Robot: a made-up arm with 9 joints. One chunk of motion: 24 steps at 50 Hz.
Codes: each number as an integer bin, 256 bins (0 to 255) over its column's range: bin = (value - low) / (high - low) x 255, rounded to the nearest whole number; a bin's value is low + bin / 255 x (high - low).
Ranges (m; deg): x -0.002..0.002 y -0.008..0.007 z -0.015..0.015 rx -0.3..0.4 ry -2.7..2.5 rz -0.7..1
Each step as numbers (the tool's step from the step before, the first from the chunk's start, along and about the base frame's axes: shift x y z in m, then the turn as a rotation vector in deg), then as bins.
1 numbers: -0.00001 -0.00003 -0.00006 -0.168 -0.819 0.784
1 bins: 127 135 127 48 92 223
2 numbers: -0.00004 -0.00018 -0.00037 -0.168 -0.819 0.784
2 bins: 125 133 124 48 92 223
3 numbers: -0.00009 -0.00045 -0.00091 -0.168 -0.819 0.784
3 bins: 122 128 120 48 92 223
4 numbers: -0.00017 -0.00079 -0.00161 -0.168 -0.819 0.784
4 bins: 117 123 114 48 92 223
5 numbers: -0.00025 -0.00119 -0.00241 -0.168 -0.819 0.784
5 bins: 112 116 107 48 92 223
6 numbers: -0.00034 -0.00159 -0.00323 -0.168 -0.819 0.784
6 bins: 106 109 100 48 92 223
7 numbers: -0.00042 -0.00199 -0.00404 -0.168 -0.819 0.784
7 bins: 101 102 93 48 92 223
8 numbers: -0.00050 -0.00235 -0.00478 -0.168 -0.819 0.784
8 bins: 96 96 87 48 92 223
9 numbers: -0.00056 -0.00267 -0.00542 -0.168 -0.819 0.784
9 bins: 92 91 81 48 92 223
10 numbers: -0.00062 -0.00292 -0.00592 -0.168 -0.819 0.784
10 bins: 88 86 77 48 92 223
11 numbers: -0.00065 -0.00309 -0.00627 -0.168 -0.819 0.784
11 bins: 86 83 74 48 92 223
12 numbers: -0.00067 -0.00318 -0.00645 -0.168 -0.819 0.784
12 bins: 85 82 73 48 92 223
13 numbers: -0.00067 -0.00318 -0.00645 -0.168 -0.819 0.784
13 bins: 85 82 73 48 92 223
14 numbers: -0.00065 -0.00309 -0.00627 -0.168 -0.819 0.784
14 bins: 86 83 74 48 92 223
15 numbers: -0.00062 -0.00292 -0.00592 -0.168 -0.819 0.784
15 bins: 88 86 77 48 92 223
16 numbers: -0.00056 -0.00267 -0.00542 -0.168 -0.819 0.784
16 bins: 92 91 81 48 92 223
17 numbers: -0.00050 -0.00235 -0.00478 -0.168 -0.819 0.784
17 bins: 96 96 87 48 92 223
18 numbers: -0.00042 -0.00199 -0.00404 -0.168 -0.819 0.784
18 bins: 101 102 93 48 92 223
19 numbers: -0.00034 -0.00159 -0.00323 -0.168 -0.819 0.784
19 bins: 106 109 100 48 92 223
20 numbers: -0.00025 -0.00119 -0.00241 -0.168 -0.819 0.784
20 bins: 112 116 107 48 92 223
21 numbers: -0.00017 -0.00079 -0.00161 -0.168 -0.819 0.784
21 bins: 117 123 114 48 92 223
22 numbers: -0.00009 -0.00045 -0.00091 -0.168 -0.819 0.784
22 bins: 122 128 120 48 92 223
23 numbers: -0.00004 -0.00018 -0.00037 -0.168 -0.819 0.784
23 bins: 125 133 124 48 92 223
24 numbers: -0.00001 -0.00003 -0.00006 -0.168 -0.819 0.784
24 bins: 127 135 127 48 92 223
